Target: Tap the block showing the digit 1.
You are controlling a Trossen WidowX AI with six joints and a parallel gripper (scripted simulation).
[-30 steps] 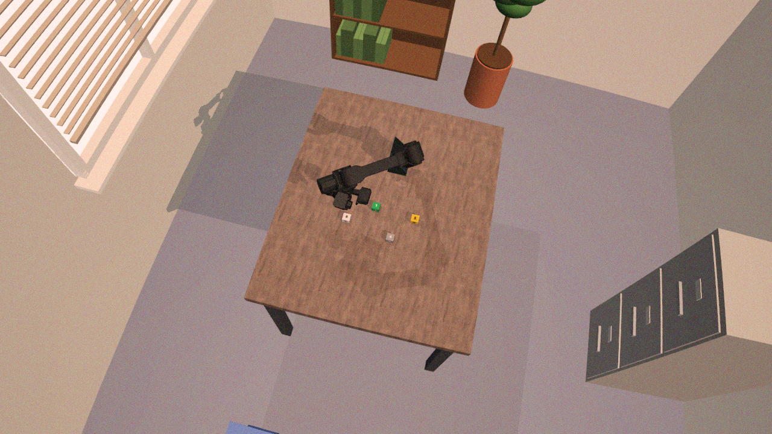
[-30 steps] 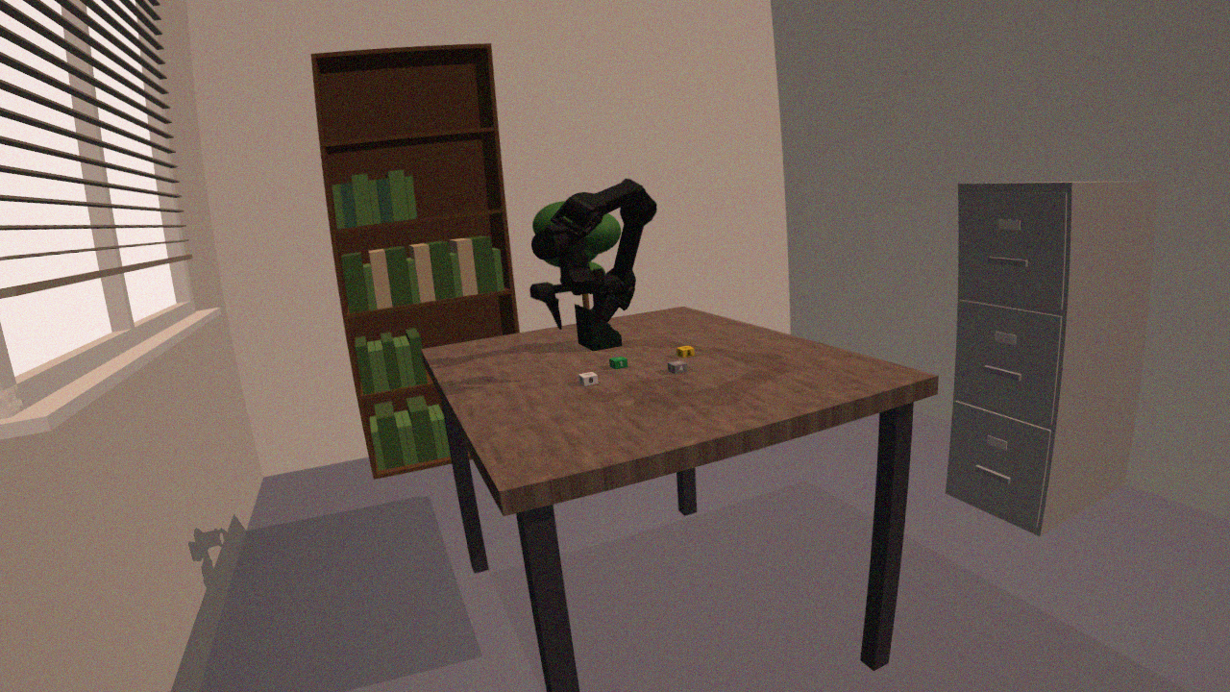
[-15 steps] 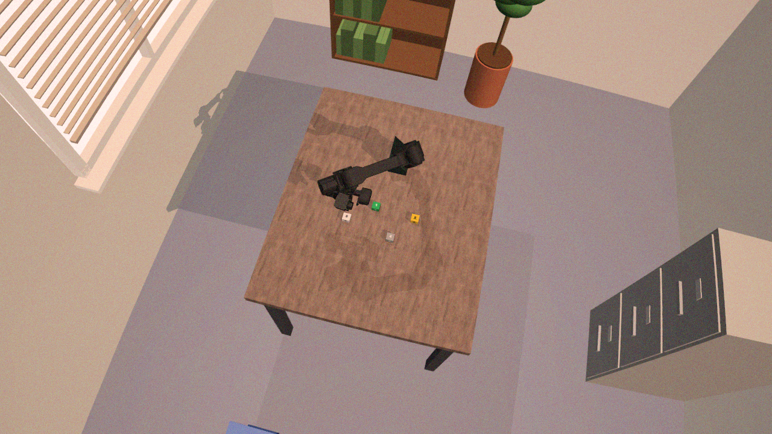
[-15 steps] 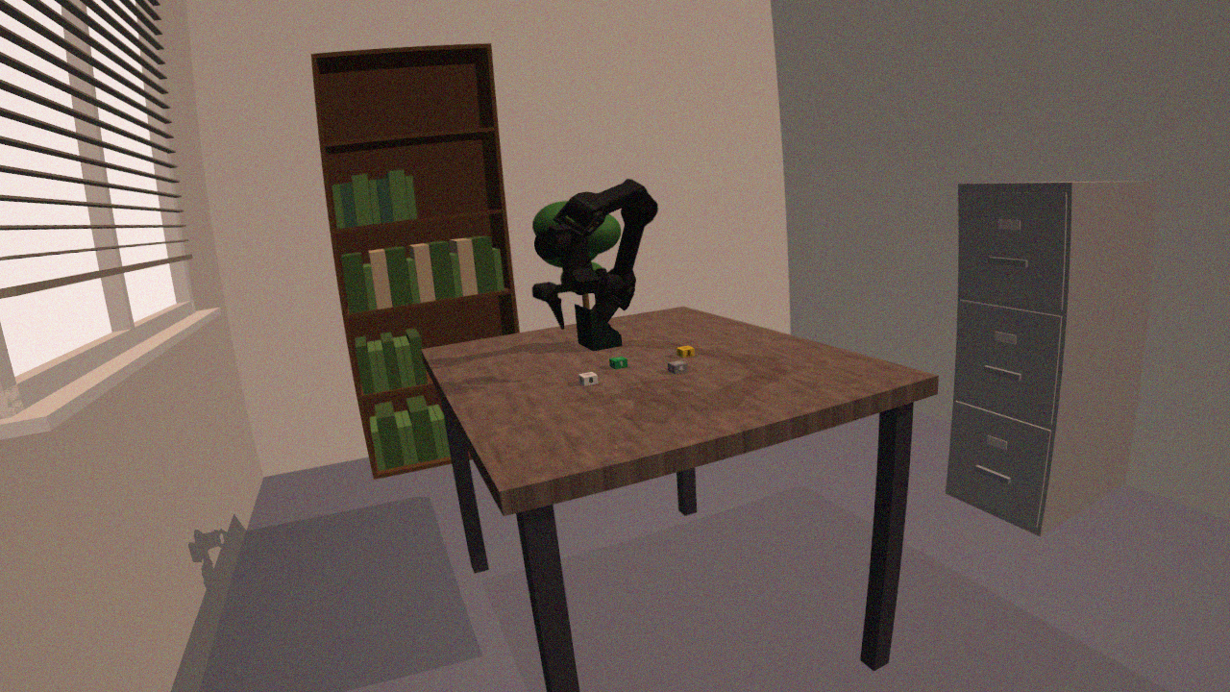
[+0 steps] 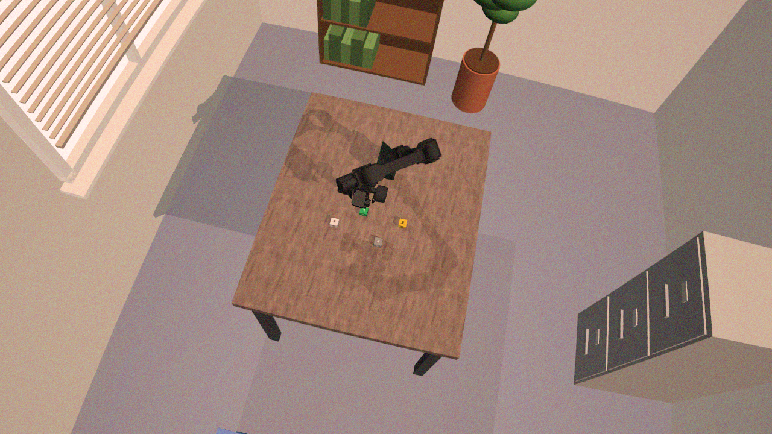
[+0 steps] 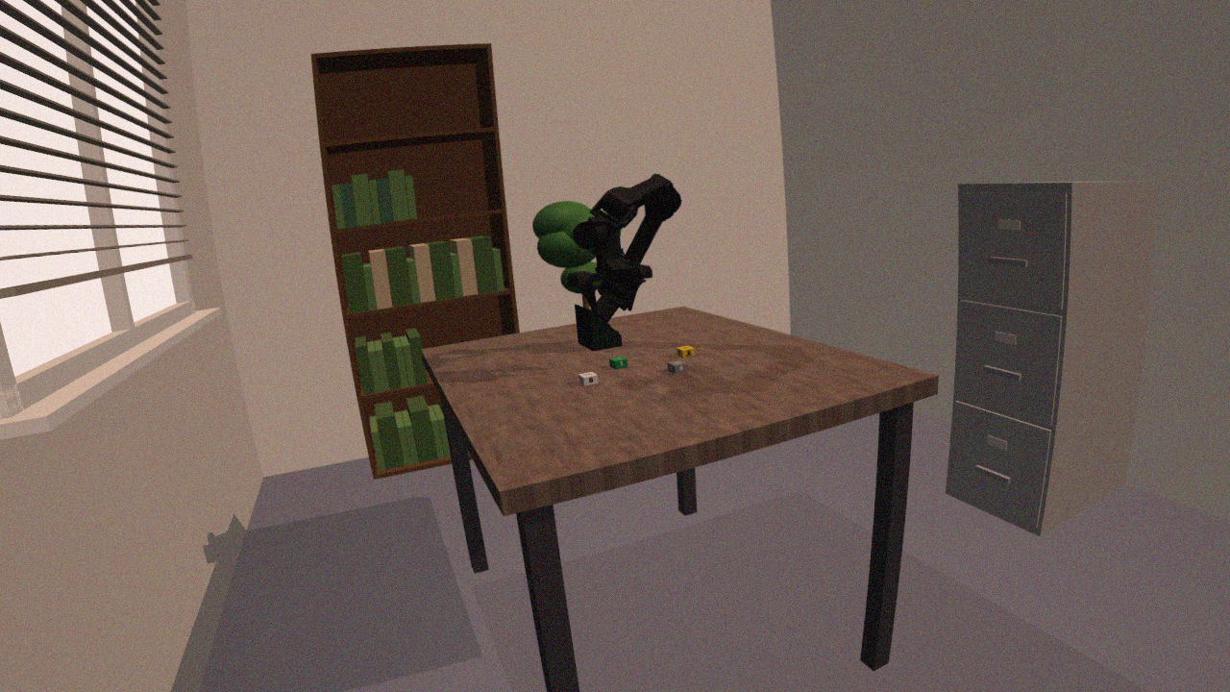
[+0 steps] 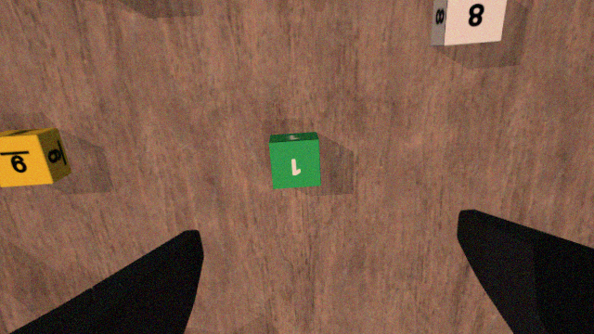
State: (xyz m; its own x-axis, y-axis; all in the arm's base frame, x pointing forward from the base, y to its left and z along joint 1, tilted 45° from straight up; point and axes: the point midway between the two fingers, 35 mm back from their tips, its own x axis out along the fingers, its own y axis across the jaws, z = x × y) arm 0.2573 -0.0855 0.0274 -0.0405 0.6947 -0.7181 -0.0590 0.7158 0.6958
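Now: the green block 12 cm below my gripper tip, 2 cm behind it and 1 cm to the left of it. Also, from my gripper tip: grey block (12 cm below, 10 cm to the left, 10 cm ahead); then white block (12 cm below, 9 cm to the right, 7 cm ahead).
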